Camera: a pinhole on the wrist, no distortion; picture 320 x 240 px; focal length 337.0 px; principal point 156.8 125.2 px. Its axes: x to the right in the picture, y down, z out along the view. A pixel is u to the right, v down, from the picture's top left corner.
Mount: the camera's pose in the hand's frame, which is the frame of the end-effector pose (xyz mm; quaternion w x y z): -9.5 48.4 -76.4 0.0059 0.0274 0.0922 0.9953
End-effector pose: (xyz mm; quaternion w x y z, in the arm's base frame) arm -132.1 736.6 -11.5 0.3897 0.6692 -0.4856 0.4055
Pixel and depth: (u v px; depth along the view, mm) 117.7 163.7 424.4
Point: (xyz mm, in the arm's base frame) -137.7 381.0 -70.8
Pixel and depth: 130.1 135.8 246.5
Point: -182.8 557.6 -39.7
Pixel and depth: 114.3 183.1 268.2
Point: -142.5 534.9 -40.2
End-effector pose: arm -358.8 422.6 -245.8 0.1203 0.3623 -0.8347 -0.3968
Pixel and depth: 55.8 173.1 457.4
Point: -684.6 560.7 -457.0
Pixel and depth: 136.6 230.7 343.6
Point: -518.9 565.0 -427.8
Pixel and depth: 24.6 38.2 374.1
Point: -707.3 552.6 -276.5
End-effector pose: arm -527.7 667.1 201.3 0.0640 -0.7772 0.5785 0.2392
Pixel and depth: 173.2 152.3 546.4
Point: -767.1 814.8 -189.1
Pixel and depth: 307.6 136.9 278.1
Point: -699.8 817.4 90.5
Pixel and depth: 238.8 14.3 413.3
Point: -879.8 774.6 14.0
